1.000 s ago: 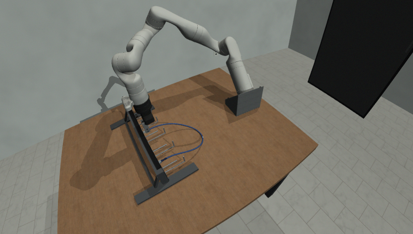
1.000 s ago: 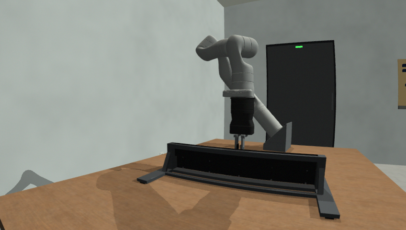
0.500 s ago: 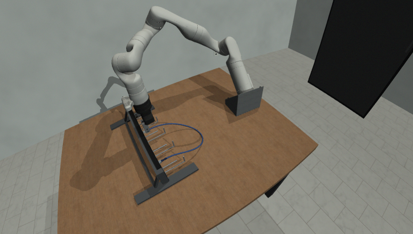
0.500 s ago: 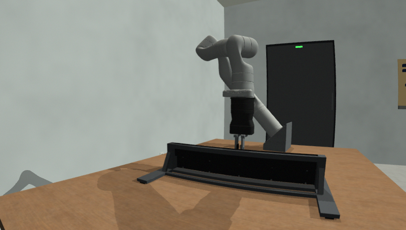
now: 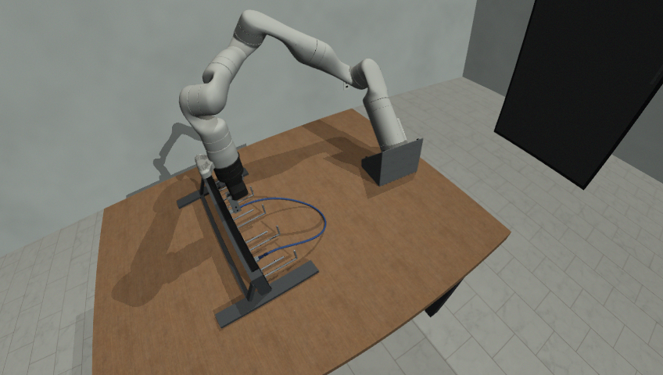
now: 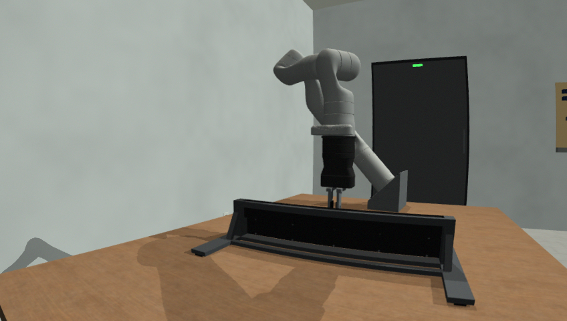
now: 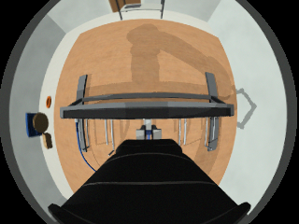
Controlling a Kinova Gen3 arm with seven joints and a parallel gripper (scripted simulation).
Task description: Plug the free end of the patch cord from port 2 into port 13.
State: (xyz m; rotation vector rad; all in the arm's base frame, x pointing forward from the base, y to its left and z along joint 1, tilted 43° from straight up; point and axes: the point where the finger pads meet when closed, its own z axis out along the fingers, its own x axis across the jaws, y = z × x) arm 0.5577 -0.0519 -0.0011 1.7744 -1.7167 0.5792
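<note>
The pale plug is 1 cm ahead of my hand and 1 cm below it.
</note>
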